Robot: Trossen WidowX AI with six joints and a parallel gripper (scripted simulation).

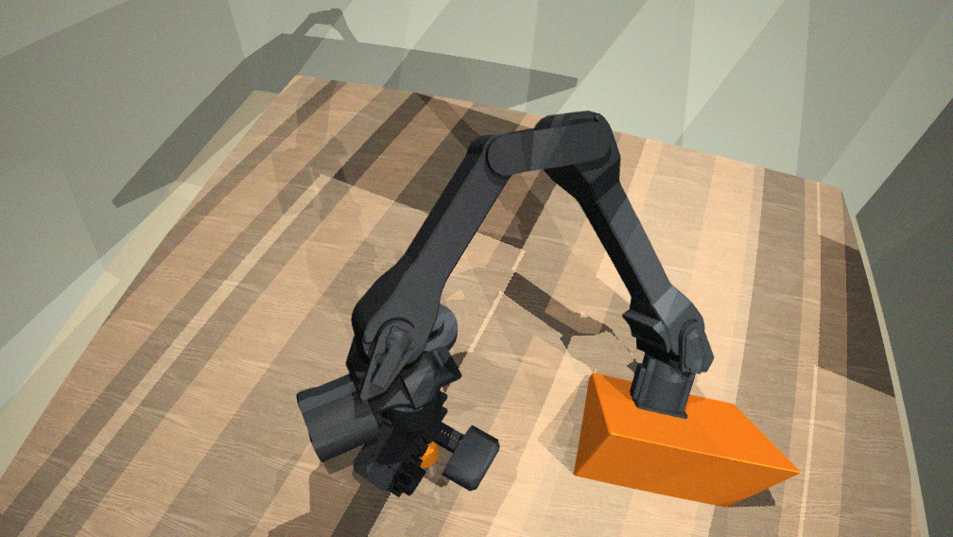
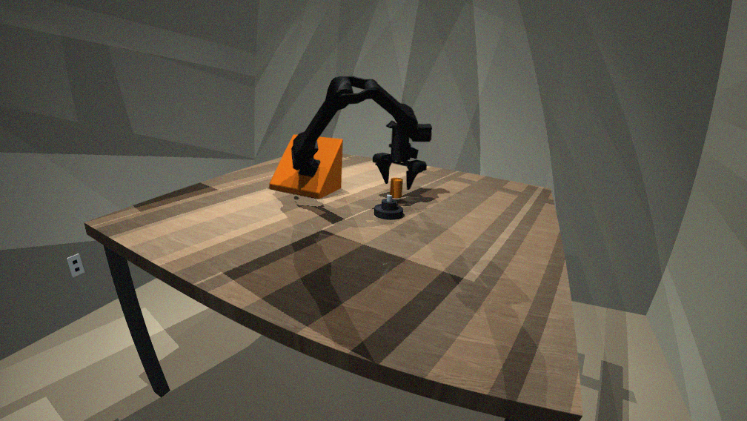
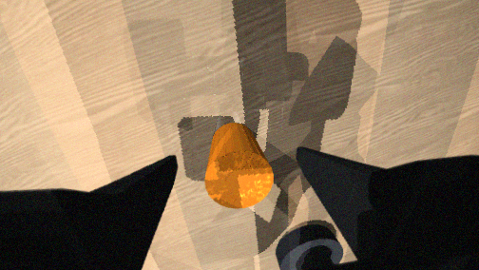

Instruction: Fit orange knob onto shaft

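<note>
Now: the orange knob 10 mm above my gripper tip. From my gripper tip the other things lie so: round pedestal (40 mm ahead, 180 mm to the right).
</note>
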